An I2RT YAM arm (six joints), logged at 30 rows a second.
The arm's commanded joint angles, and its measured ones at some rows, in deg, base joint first. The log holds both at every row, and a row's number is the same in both.
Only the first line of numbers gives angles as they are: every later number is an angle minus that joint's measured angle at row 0.
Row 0, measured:
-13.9 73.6 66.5 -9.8 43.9 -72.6
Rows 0 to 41, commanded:
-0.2 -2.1 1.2 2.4 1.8 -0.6
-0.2 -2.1 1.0 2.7 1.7 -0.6
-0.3 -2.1 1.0 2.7 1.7 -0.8
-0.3 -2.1 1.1 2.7 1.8 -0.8
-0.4 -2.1 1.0 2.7 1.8 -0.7
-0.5 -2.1 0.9 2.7 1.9 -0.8
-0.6 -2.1 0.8 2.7 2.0 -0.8
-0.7 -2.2 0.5 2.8 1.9 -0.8
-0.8 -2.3 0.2 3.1 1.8 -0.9
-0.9 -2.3 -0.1 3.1 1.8 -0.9
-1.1 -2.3 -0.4 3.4 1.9 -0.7
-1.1 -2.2 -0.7 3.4 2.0 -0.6
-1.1 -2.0 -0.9 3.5 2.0 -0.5
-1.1 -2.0 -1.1 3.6 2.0 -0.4
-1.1 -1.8 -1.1 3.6 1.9 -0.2
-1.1 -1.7 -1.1 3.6 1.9 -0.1
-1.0 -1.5 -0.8 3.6 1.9 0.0
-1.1 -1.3 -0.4 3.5 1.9 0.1
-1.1 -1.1 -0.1 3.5 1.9 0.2
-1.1 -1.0 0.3 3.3 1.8 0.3
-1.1 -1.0 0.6 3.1 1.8 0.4
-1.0 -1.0 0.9 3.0 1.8 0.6
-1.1 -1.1 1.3 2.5 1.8 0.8
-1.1 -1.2 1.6 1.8 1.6 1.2
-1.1 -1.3 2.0 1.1 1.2 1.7
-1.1 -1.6 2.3 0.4 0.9 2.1
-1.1 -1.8 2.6 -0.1 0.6 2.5
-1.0 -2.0 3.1 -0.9 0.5 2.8
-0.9 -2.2 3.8 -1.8 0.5 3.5
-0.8 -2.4 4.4 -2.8 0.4 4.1
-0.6 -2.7 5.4 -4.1 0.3 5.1
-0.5 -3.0 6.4 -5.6 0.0 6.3
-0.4 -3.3 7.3 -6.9 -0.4 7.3
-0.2 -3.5 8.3 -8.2 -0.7 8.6
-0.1 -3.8 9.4 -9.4 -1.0 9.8
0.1 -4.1 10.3 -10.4 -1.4 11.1
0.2 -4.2 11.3 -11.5 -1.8 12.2
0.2 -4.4 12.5 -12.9 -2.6 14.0
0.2 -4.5 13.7 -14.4 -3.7 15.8
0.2 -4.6 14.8 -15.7 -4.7 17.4
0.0 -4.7 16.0 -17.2 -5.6 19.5
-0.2 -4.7 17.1 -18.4 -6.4 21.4
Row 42, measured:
-0.2 -3.1 13.4 -13.5 -3.7 13.1
